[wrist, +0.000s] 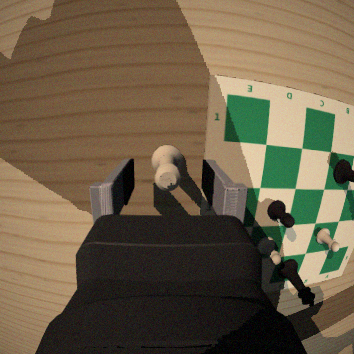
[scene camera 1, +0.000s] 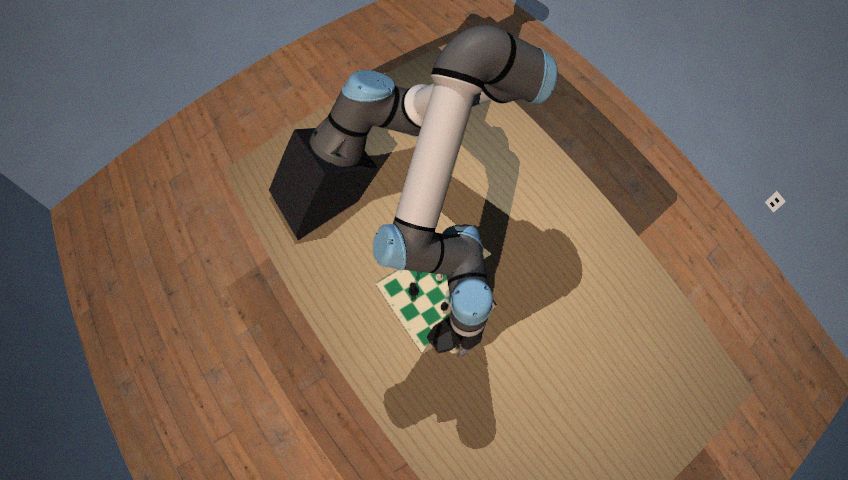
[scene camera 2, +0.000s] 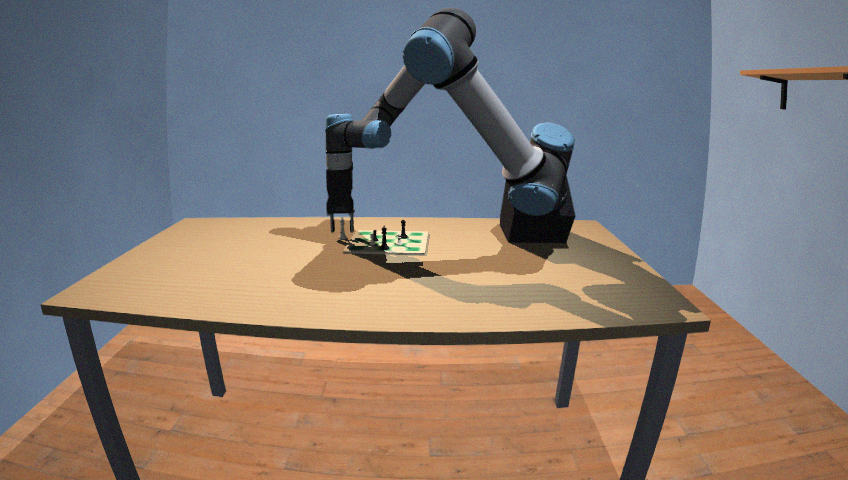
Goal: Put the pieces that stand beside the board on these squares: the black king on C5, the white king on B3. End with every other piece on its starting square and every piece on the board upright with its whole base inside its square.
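Frame: origin at the arm's base, x left, y back, z up, level; metres.
Seen in the pictures: gripper, fingertip midpoint: (wrist: 167, 173) (scene camera 2: 342, 231); arm's base at its link origin: (scene camera 1: 335, 147).
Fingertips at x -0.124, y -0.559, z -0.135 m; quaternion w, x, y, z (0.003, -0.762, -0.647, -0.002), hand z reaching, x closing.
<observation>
Pixels of each thing's top centre, then the offset from my fingertips to it.
- white king at its top centre: (wrist: 167, 183) (scene camera 2: 342, 217) dx -0.006, dy +0.000, dz +0.042 m
- black king at its top centre: (wrist: 312, 304) (scene camera 2: 384, 225) dx +0.133, dy +0.114, dz +0.048 m
- board at its top centre: (wrist: 305, 206) (scene camera 1: 435, 295) (scene camera 2: 387, 240) dx +0.059, dy +0.129, dz -0.015 m
- tall black piece at its top centre: (scene camera 1: 412, 284) (scene camera 2: 403, 219) dx +0.029, dy +0.177, dz +0.038 m
- black pawn at its top centre: (wrist: 291, 224) (scene camera 1: 444, 303) (scene camera 2: 374, 229) dx +0.054, dy +0.093, dz +0.016 m
- B4 at its top centre: (wrist: 337, 248) (scene camera 1: 439, 272) dx +0.101, dy +0.158, dz +0.016 m
The white king (scene camera 2: 342, 228) (wrist: 167, 165) stands upright on the table, off the board's E side. My gripper (scene camera 2: 342, 223) (wrist: 167, 173) is open above the table, its fingers lowered on either side of the king's upper part, with gaps. The black king (scene camera 2: 383, 238) (wrist: 291, 272) stands upright on the board (scene camera 1: 410, 312) (scene camera 2: 421, 239) (wrist: 285, 127), on C5. In scene view 1 the arm hides the black king and much of the board; the white king is mostly hidden at the fingers.
A tall black piece (scene camera 1: 413, 289) (scene camera 2: 403, 228) (wrist: 343, 171) stands on B2. A black pawn (scene camera 1: 444, 306) (scene camera 2: 374, 236) (wrist: 276, 210) stands on D3. White pawns stand on B4 (scene camera 1: 439, 277) (wrist: 325, 237) and D4. The board's edge lies close beside one finger.
</observation>
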